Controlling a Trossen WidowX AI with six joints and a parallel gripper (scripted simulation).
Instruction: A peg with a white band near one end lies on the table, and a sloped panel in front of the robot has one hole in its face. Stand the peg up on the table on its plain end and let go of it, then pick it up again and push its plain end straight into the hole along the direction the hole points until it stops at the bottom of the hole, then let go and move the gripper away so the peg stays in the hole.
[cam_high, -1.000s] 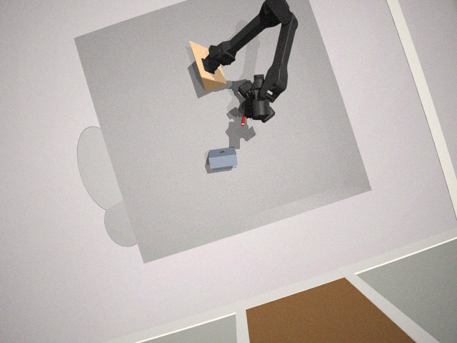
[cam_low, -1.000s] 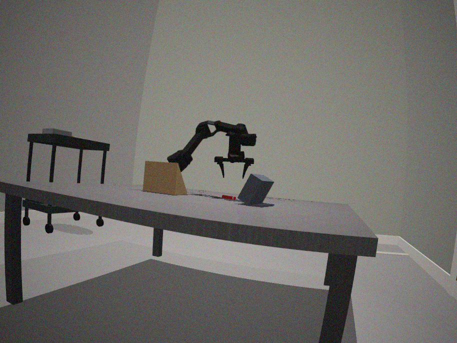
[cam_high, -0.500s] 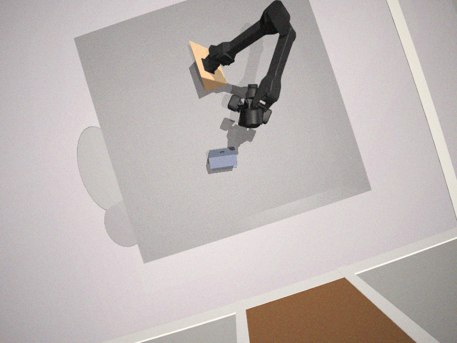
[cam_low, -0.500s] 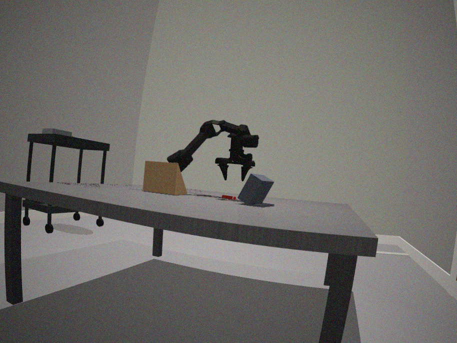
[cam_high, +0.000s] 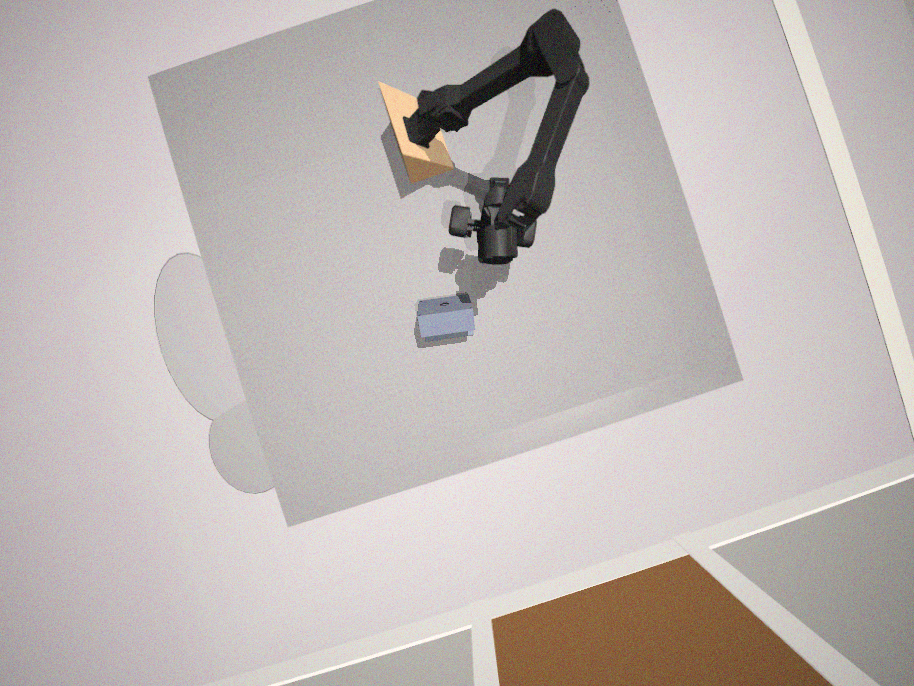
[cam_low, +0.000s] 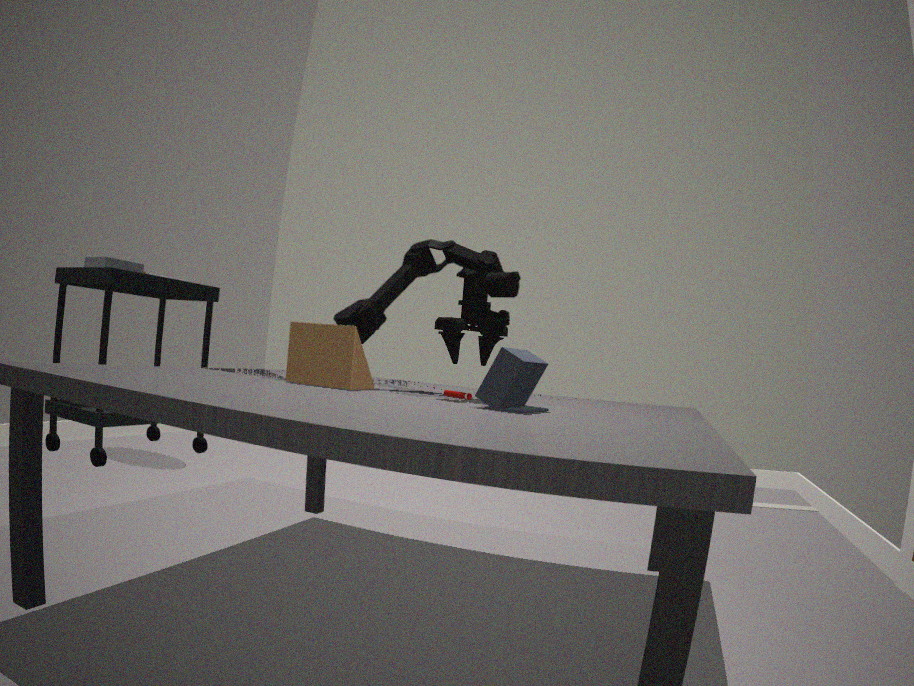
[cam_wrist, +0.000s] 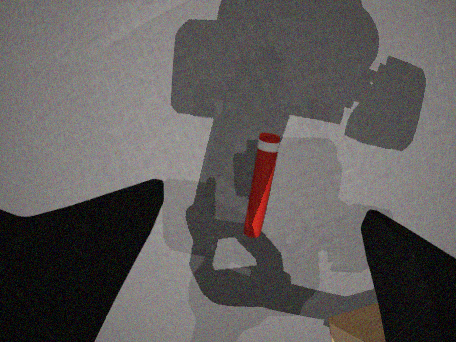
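My gripper tip is now 70 mm above the red peg and 10 mm past it. From my gripper tip the other things lie so: sloped panel: 150 mm to the right, 150 mm ahead, 20 mm below.
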